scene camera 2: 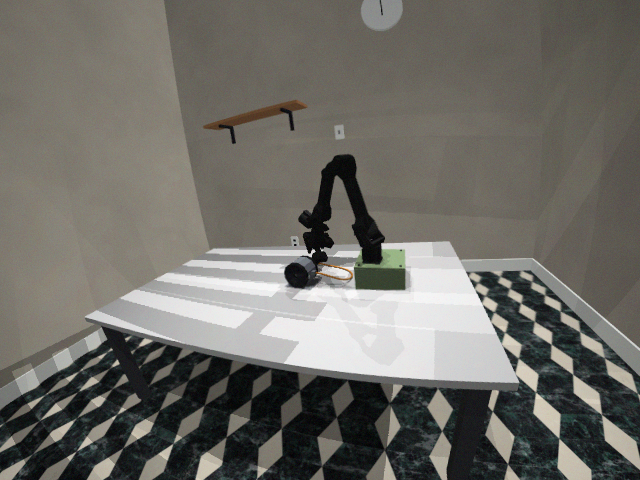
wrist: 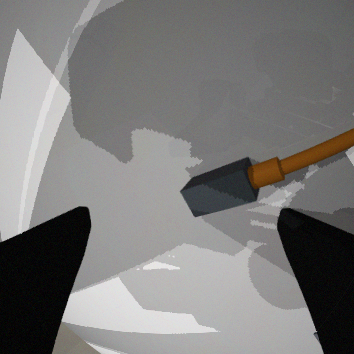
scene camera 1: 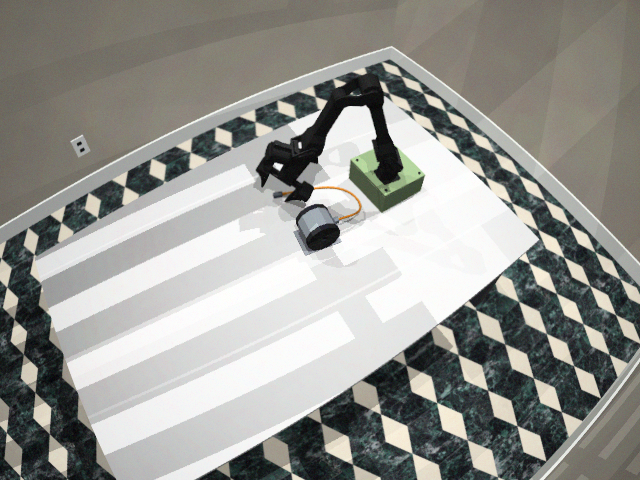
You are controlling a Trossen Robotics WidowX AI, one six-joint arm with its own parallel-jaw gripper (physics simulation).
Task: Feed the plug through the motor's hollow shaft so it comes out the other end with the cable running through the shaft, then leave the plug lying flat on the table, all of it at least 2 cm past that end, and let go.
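Places are measured from the arm's base along level axes (x back, y right, z up), in centimetres.
Where they show: gripper, fingertip midpoint: point(wrist: 187, 219) point(scene camera 1: 273, 193); arm's base, origin of the base link: point(scene camera 2: 372, 260) point(scene camera 1: 387, 175).
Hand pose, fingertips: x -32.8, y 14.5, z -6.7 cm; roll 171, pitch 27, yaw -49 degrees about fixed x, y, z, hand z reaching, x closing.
Observation:
Things, the pixels of their top centre, and the offset from my fingertips. Level surfaces: height alone.
- dark grey plug, middle of its top: point(wrist: 216, 195) point(scene camera 1: 277, 193) dx +1.4, dy +0.0, dz -0.7 cm
- motor, middle of its top: point(scene camera 1: 319, 216) point(scene camera 2: 300, 259) dx +5.5, dy -19.9, dz +8.1 cm
- white table, its level: dz -2.1 cm
- small grey base, middle of its top: point(scene camera 1: 317, 236) point(scene camera 2: 303, 282) dx +5.2, dy -19.9, dz -1.9 cm
The dark grey plug point(scene camera 1: 278, 194) point(wrist: 220, 190) is at the end of the orange cable point(scene camera 1: 356, 198) point(scene camera 2: 341, 267) point(wrist: 315, 152). The cable curves round to the side of the motor point(scene camera 1: 316, 221) point(scene camera 2: 305, 268). The motor is a grey cylinder with black ends, lying on its side; its shaft hole cannot be made out. My gripper point(scene camera 1: 276, 191) point(scene camera 2: 318, 254) point(wrist: 187, 219) is open and empty, pointing down over the plug's area. In the wrist view the plug lies beyond the fingertip line, between centre and the right finger, tilted across the view. The plug cannot be made out in scene camera 2.
The arm's green base block point(scene camera 1: 400, 180) point(scene camera 2: 379, 276) stands on the white table point(scene camera 1: 289, 330) point(scene camera 2: 413, 335), to the right of the motor. The cable loop lies between the block and the motor. A small grey base point(scene camera 1: 307, 250) shows under the motor.

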